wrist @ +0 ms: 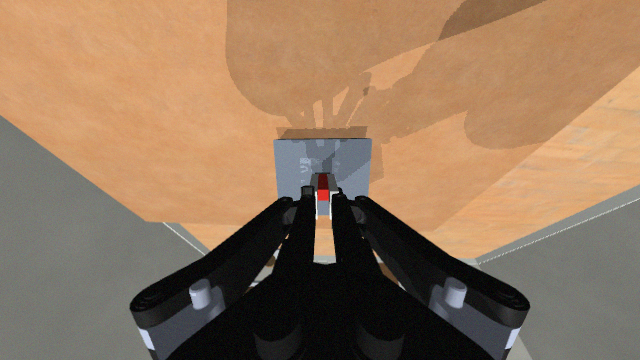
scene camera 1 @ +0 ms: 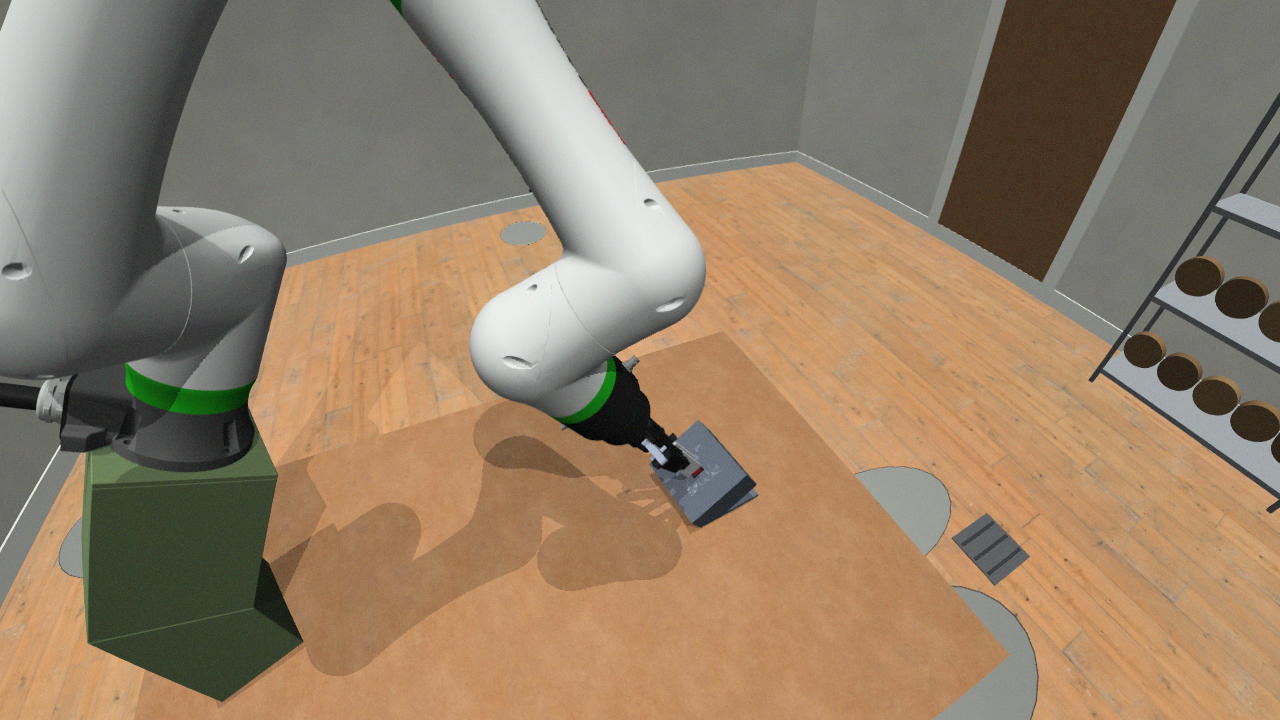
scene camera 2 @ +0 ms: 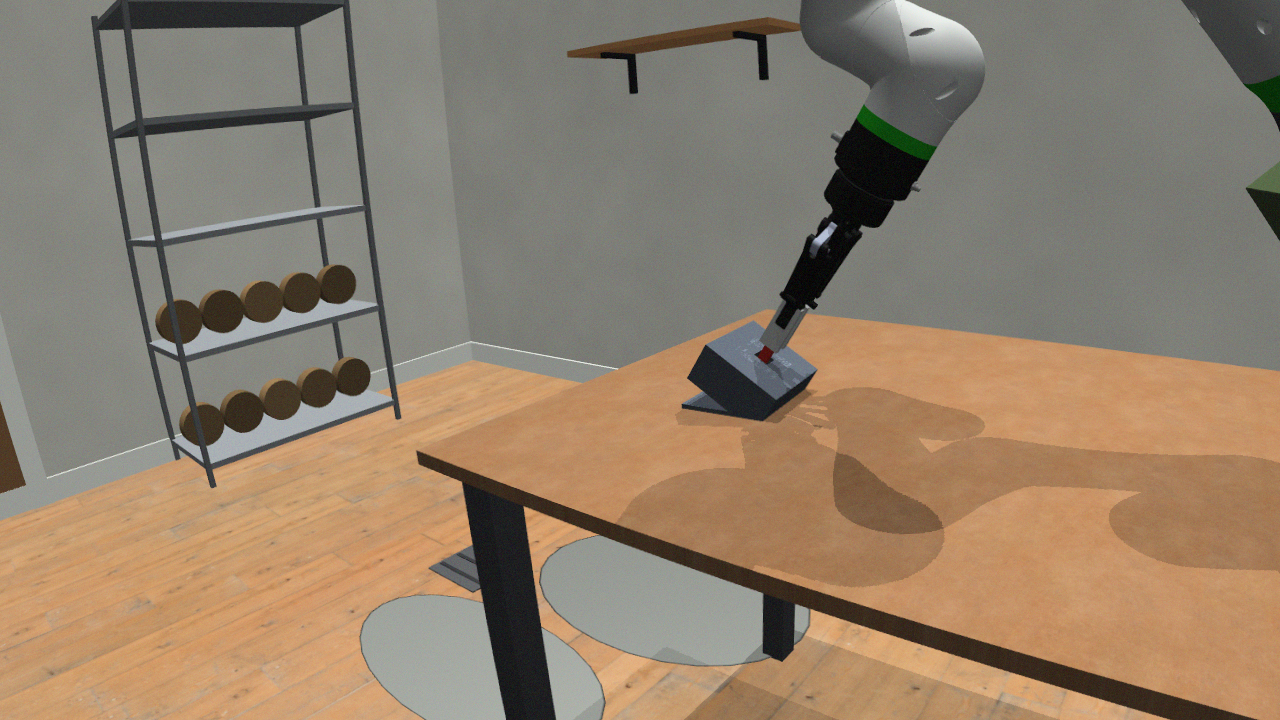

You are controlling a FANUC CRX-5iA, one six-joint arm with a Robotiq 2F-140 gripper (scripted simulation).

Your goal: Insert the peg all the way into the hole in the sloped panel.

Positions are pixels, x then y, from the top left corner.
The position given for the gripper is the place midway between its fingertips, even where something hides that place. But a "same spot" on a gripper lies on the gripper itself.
Scene:
The gripper shows in the wrist view, in scene camera 1 (689, 465) and in scene camera 2. One and the same spot on the gripper: (wrist: 487, 310) is (scene camera 2: 829, 246).

